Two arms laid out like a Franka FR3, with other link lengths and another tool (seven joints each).
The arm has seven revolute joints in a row. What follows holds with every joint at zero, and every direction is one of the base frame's. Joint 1 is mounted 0.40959 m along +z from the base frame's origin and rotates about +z. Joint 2 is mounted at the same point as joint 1 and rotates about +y. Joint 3 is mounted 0.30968 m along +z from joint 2 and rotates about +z. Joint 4 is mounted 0.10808 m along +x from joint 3 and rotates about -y. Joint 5 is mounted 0.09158 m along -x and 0.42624 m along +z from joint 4 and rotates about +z. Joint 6 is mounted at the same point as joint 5 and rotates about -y. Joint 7 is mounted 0.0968 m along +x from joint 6 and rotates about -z. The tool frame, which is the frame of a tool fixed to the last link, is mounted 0.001 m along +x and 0.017 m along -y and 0.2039 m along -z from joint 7; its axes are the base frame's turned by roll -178.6, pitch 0 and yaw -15.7 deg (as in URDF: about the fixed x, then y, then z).
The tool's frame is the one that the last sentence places.
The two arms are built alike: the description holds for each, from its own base.
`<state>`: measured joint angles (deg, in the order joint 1, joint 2, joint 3, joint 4, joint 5, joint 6, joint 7); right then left.
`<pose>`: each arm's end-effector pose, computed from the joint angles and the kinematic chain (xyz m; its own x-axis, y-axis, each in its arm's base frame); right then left.
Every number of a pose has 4 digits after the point.
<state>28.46 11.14 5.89 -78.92 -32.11 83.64 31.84 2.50 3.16 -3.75 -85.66 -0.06 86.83 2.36</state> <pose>0.6164 0.2627 0.6097 0.9322 -0.1772 0.3155 -0.2992 -0.8679 0.3966 0.6387 -0.0304 0.6062 0.9432 -0.3307 -0.0315 -0.3312 -0.9435 -0.0093</pose>
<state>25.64 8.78 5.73 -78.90 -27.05 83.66 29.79 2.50 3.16 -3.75 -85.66 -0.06 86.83 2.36</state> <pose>0.6140 0.2405 0.6272 0.9363 -0.2201 0.2736 -0.3061 -0.8936 0.3284 0.6387 -0.0304 0.6062 0.9432 -0.3307 -0.0315 -0.3312 -0.9435 -0.0093</pose>
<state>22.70 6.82 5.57 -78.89 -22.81 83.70 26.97 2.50 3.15 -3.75 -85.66 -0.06 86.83 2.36</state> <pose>0.6138 0.2166 0.6424 0.9412 -0.2424 0.2353 -0.3032 -0.9134 0.2716 0.6386 -0.0304 0.6063 0.9432 -0.3307 -0.0313 -0.3312 -0.9435 -0.0093</pose>
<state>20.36 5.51 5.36 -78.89 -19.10 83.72 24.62 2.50 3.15 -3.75 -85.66 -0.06 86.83 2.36</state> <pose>0.6134 0.1989 0.6516 0.9456 -0.2558 0.2008 -0.2983 -0.9282 0.2223 0.6386 -0.0304 0.6063 0.9432 -0.3307 -0.0313 -0.3312 -0.9435 -0.0093</pose>
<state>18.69 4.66 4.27 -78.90 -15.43 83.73 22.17 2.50 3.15 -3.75 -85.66 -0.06 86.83 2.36</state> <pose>0.6150 0.1804 0.6562 0.9497 -0.2665 0.1642 -0.2941 -0.9394 0.1762 0.6386 -0.0304 0.6063 0.9432 -0.3307 -0.0313 -0.3312 -0.9435 -0.0093</pose>
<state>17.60 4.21 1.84 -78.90 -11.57 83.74 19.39 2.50 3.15 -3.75 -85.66 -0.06 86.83 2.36</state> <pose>0.6196 0.1558 0.6571 0.9518 -0.2807 0.1239 -0.2959 -0.9464 0.1295 0.6386 -0.0304 0.6063 0.9432 -0.3307 -0.0313 -0.3312 -0.9435 -0.0093</pose>
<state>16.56 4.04 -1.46 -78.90 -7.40 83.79 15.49 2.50 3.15 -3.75 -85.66 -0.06 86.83 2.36</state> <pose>0.6265 0.1240 0.6556 0.9547 -0.2865 0.0806 -0.2926 -0.9530 0.0784 0.6386 -0.0304 0.6063 0.9432 -0.3307 -0.0313 -0.3312 -0.9435 -0.0093</pose>
